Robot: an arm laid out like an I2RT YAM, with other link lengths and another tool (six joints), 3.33 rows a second.
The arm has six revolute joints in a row. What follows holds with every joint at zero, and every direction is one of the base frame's. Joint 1 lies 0.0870 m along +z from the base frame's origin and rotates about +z. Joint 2 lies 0.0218 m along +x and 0.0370 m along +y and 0.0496 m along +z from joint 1 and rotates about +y. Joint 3 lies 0.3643 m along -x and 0.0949 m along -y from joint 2 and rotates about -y. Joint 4 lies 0.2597 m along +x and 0.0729 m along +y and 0.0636 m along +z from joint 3 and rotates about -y. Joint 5 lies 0.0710 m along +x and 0.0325 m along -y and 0.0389 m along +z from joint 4 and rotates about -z. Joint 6 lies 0.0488 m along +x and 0.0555 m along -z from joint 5 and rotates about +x. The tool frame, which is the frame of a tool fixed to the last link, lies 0.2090 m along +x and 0.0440 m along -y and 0.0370 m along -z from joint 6; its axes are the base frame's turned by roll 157.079, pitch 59.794 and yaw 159.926 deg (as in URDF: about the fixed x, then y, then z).
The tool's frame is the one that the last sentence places.
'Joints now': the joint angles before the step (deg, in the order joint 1, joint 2, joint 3, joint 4, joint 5, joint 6). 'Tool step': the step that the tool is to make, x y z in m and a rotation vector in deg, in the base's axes. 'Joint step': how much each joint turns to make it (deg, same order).
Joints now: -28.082, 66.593, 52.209, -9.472, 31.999, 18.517
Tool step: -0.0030, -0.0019, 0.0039, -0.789, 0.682, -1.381
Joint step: 0.860, 0.455, 0.609, -0.380, 2.460, -0.021
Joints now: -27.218, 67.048, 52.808, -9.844, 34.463, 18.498
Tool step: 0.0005, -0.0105, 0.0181, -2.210, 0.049, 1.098
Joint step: -2.237, -0.248, 1.234, 1.560, -2.325, -3.706
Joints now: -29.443, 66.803, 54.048, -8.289, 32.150, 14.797
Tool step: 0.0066, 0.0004, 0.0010, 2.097, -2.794, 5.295
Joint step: -5.720, -1.672, 0.004, -0.059, -11.465, -0.827
